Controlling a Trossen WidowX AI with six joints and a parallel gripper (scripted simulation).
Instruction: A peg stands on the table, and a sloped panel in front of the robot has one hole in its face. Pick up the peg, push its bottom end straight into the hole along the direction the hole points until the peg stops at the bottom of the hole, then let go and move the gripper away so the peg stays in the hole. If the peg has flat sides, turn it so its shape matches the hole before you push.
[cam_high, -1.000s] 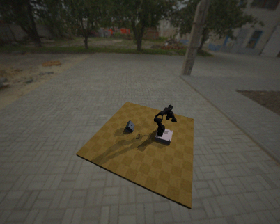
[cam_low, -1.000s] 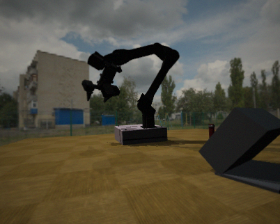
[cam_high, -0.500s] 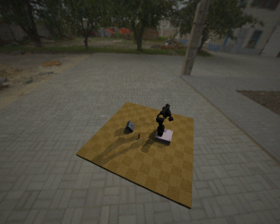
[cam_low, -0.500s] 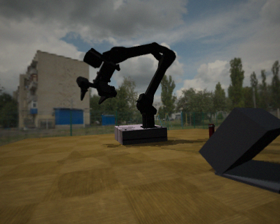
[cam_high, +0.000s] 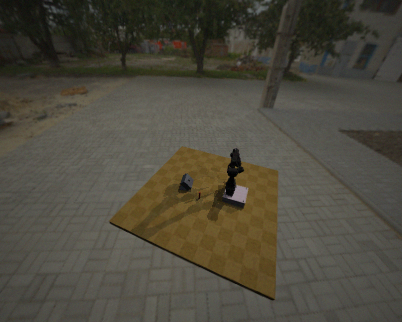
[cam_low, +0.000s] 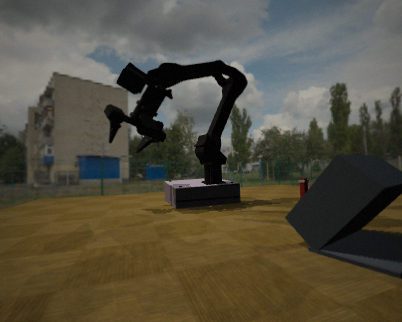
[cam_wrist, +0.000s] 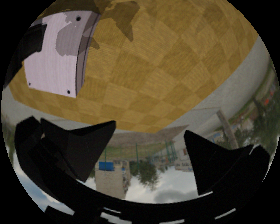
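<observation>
The red peg is 420 mm to the left of my gripper tip, 270 mm ahead of it and 130 mm below it. From my gripper tip the other things lie so: dark sloped panel (450 mm ahead, 330 mm to the left, 120 mm below); flat panel foot (470 mm ahead, 340 mm to the left, 180 mm below).
</observation>
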